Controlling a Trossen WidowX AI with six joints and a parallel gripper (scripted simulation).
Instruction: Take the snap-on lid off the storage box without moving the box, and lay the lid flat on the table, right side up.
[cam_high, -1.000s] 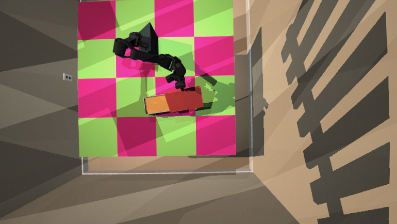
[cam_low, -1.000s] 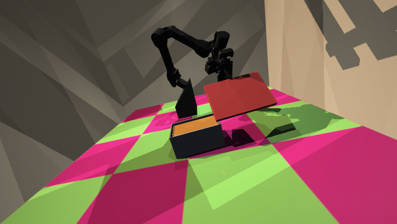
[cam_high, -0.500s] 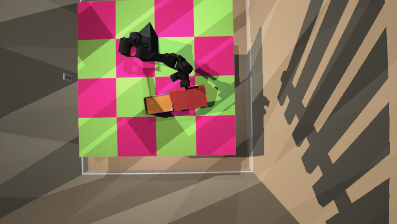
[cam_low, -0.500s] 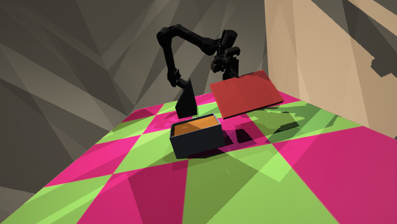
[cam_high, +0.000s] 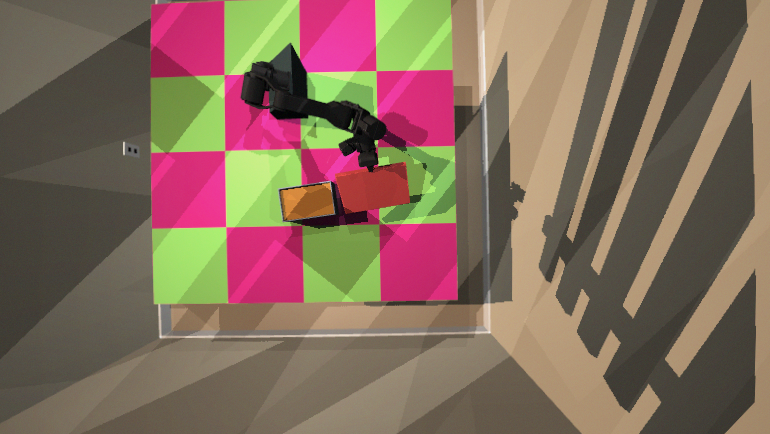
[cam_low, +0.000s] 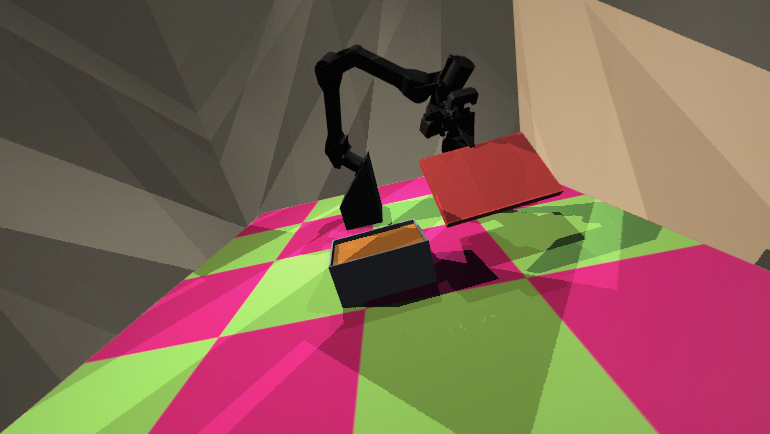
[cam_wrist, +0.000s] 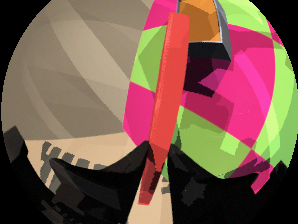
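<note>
The red lid lies 6 cm ahead of my gripper tip, 2 cm to the left of it and 5 cm below it. Also, from my gripper tip: storage box 13 cm ahead, 24 cm to the right, 18 cm below.
</note>
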